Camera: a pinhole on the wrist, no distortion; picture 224 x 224 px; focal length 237.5 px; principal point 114.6 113.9 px. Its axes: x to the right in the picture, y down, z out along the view. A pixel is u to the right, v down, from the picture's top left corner.
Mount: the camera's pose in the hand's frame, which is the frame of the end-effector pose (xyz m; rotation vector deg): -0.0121 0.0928 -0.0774 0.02 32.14 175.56
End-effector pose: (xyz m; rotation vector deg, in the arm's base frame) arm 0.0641 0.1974 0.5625 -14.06 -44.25 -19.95
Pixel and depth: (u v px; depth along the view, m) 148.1 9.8 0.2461
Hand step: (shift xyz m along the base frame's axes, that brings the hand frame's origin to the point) 0.0097 0.3060 0.0236
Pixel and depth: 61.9 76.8 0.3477
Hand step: 0.0039 0.3055 0.1838
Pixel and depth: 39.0 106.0 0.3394
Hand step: 0.0015 0.2614 0.2142
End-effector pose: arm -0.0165 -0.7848 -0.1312 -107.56 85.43 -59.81
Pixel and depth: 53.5 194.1 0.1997
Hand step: 0.0575 -0.0712 -0.1441
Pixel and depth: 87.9 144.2 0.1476
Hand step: -0.0157 -0.0416 -0.1368
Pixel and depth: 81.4 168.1 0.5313
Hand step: 0.2927 -0.1316 -0.3774
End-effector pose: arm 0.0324 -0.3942 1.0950 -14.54 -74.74 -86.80
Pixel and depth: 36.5 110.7 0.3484
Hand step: 0.0195 0.1784 0.2952
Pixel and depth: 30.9 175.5 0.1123
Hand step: 0.0547 0.0332 0.0948
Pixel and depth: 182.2 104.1 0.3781
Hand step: 0.1206 0.3260 0.1598
